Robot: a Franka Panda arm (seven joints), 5 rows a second.
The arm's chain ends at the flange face. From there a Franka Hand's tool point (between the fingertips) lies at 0.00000 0.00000 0.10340 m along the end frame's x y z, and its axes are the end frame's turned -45 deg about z.
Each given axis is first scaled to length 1.
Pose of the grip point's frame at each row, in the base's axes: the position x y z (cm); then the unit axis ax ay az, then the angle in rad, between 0 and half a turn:
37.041, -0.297, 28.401, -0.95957, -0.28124, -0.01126, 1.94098
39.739, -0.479, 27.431, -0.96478, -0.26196, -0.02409, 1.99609
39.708, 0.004, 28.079, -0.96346, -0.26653, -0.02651, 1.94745
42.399, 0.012, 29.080, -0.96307, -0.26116, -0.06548, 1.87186
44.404, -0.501, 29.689, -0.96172, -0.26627, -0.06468, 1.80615
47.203, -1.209, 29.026, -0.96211, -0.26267, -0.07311, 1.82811
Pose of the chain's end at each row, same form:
39.600, -9.591, 32.140, -0.96417, 0.10414, 0.24399, 2.03510
41.867, -9.658, 31.689, -0.96777, 0.12413, 0.21913, 2.07485
41.910, -9.360, 31.872, -0.96599, 0.11923, 0.22947, 2.02954
44.133, -9.728, 32.089, -0.96829, 0.12452, 0.21660, 1.93320
46.288, -10.391, 32.047, -0.96454, 0.11884, 0.23568, 1.87575
48.917, -11.079, 31.588, -0.96721, 0.12269, 0.22236, 1.88882

